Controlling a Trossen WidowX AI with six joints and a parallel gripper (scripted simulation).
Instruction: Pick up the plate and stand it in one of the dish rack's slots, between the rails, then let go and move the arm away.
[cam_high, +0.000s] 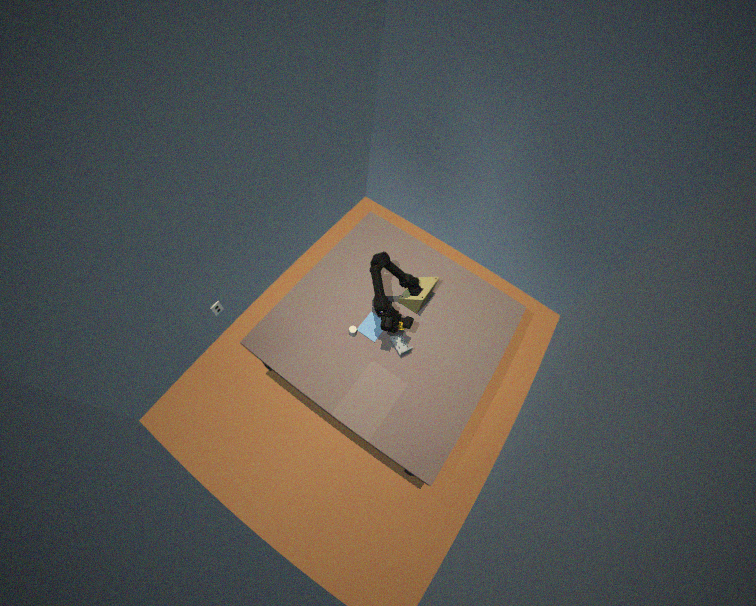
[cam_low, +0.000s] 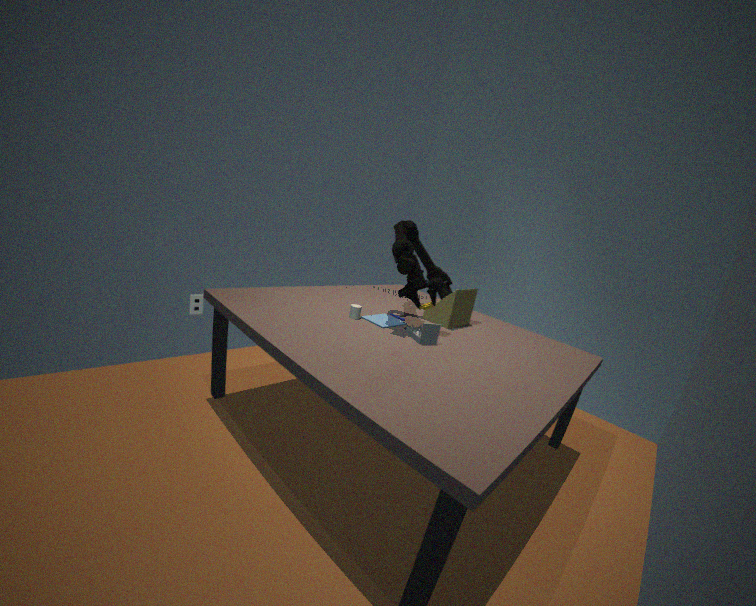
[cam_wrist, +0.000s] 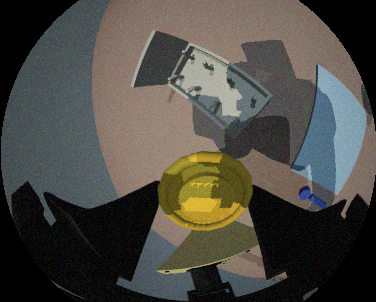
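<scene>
My gripper tip is now 80 mm above the dish rack, 60 mm short of it and 50 mm to the right of it. Round my gripper tip: light blue mat: 150 mm to the right, 100 mm below, 80 mm ahead; yellow plate: 10 mm above; white cup: 210 mm to the right, 180 mm ahead, 80 mm below.
</scene>
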